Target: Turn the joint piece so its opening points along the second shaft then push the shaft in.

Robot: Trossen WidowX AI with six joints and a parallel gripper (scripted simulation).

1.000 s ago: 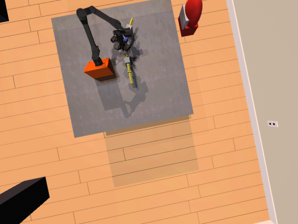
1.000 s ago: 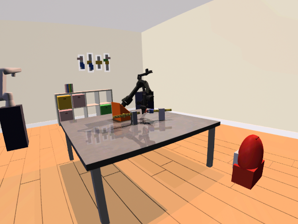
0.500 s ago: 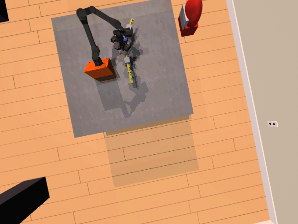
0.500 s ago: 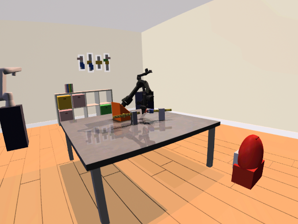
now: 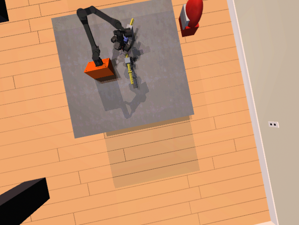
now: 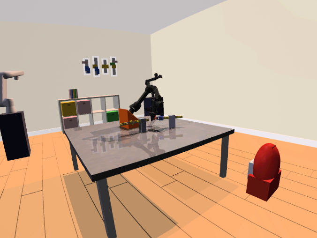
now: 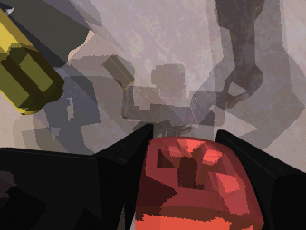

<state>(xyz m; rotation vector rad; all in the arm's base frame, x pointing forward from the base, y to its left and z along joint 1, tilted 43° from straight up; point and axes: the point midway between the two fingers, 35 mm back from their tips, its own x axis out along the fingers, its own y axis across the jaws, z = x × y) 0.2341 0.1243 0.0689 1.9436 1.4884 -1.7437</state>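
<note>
My gripper tip is now 30 mm below the red square joint piece, 20 mm to the right of it and 20 mm short of it.
</note>
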